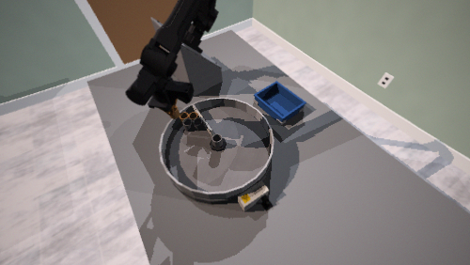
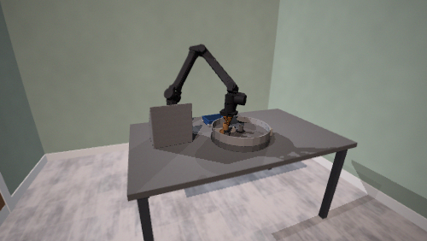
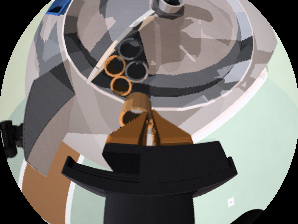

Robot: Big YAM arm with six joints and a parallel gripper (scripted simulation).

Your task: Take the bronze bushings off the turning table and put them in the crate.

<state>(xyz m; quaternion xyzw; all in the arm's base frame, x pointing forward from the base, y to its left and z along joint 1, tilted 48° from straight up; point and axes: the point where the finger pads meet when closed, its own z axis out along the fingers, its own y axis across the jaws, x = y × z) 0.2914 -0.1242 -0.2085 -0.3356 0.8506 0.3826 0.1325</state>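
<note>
My gripper is now 46 cm to the right of the blue crate, 14 cm above it and 11 cm short of it. Round my hand: round turning table: 15 cm ahead, 11 cm below, 9 cm to the left.
</note>
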